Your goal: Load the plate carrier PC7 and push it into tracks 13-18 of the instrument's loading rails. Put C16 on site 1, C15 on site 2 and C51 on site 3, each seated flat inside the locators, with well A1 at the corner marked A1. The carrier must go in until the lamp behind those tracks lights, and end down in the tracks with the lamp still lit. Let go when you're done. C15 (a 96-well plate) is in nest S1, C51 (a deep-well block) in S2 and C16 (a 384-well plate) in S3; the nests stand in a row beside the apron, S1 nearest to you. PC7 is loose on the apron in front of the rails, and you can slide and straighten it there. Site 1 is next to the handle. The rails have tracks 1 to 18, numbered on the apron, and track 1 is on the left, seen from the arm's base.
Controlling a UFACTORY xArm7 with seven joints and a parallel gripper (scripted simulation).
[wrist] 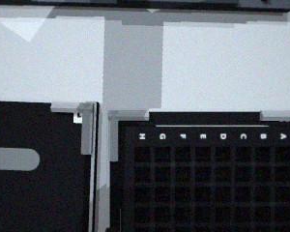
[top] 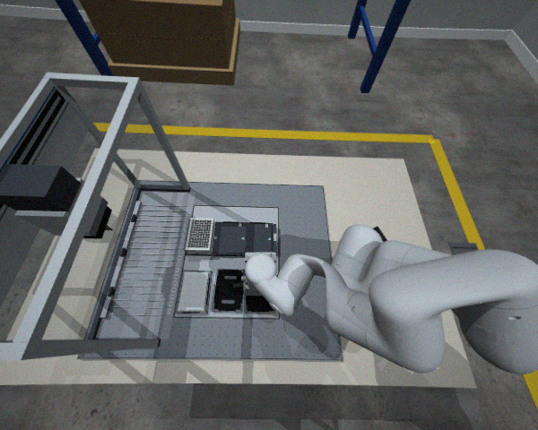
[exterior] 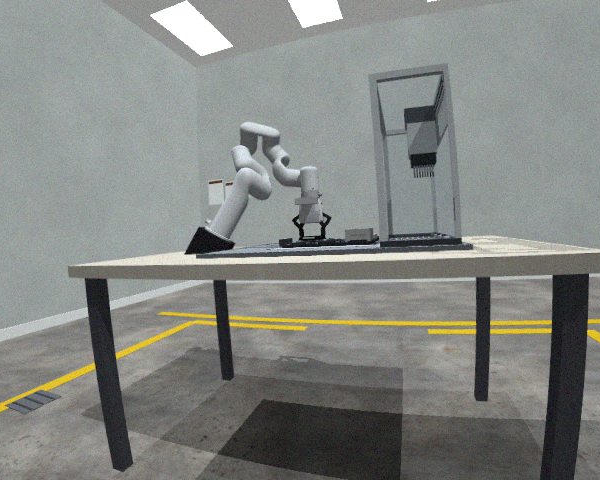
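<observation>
The dark carrier PC7 lies 18 cm to the right of my hand, 13 cm ahead of it and 2 cm below it. From my hand the other things lie so: black 96-well plate C15: 1 cm below; nest S2: 11 cm ahead, 3 cm below; small white corner mark: 7 cm ahead, 6 cm to the right, 2 cm below.
</observation>
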